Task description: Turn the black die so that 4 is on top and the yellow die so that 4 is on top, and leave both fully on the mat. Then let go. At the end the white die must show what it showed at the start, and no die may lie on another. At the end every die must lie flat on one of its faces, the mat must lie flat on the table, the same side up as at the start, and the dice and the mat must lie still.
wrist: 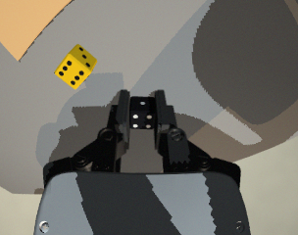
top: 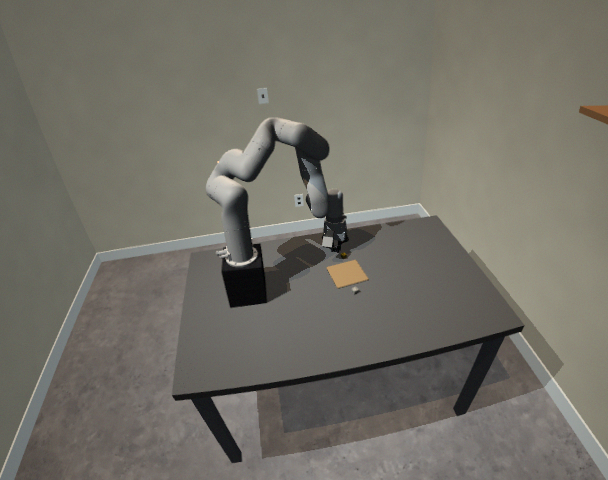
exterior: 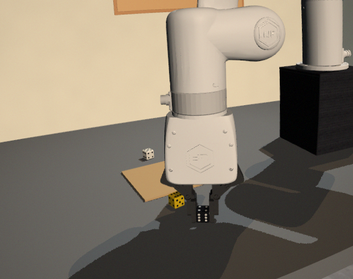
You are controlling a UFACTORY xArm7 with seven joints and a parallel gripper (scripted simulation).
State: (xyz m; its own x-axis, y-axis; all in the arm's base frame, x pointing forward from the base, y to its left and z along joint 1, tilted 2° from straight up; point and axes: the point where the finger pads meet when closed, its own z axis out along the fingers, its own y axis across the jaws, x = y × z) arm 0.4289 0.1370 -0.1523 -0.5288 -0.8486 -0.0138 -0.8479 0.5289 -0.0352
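Right now the tan mat is 17 cm to the right of my hand, 2 cm below it and 1 cm behind it. Round my hand: yellow die 6 cm to the right, 2 cm ahead, 1 cm below; then black die 1 cm below; then white die 29 cm to the right, 2 cm behind, 1 cm below.
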